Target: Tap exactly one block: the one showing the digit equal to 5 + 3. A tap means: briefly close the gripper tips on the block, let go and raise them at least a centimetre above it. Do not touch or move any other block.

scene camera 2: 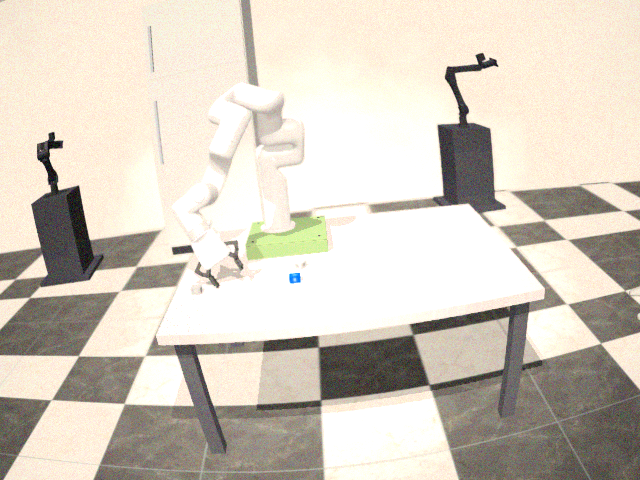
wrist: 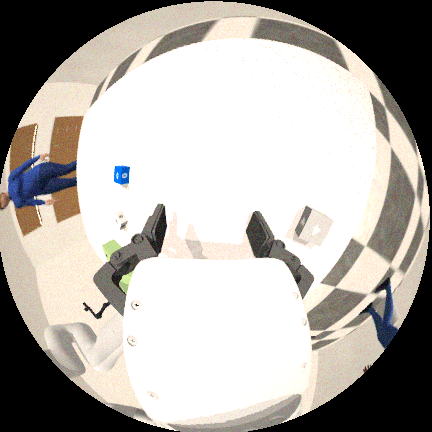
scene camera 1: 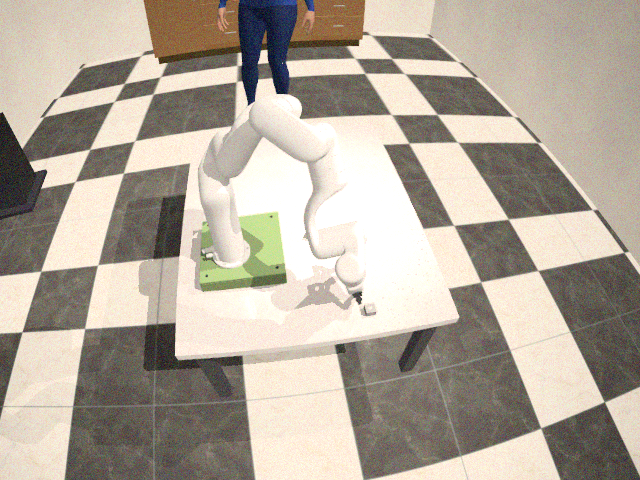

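Note:
A small white block (scene camera 2: 300, 264) (wrist: 121, 220) with dark marks, too small to read surely, sits on the table near the green base. A blue block (scene camera 2: 294, 277) (wrist: 122, 175) with white marks stands near it. A grey block (scene camera 1: 369, 308) (scene camera 2: 196, 289) (wrist: 310, 227) with a light mark stands close outside one finger, to the right in the wrist view. My gripper (scene camera 1: 357, 298) (scene camera 2: 229, 276) (wrist: 208, 217) is open and empty, low over the table, with no block between its fingers. The white and blue blocks do not show in scene camera 1, where the arm covers part of the table.
The green base plate (scene camera 1: 263, 223) (scene camera 2: 289, 248) (wrist: 111, 248) carries the arm on the white table (scene camera 1: 413, 299) (scene camera 2: 413, 268) (wrist: 225, 100). The grey block is near a table corner. A person (scene camera 1: 266, 31) (wrist: 40, 180) stands beyond the table. Dark pedestals (scene camera 2: 467, 165) with small arms stand behind.

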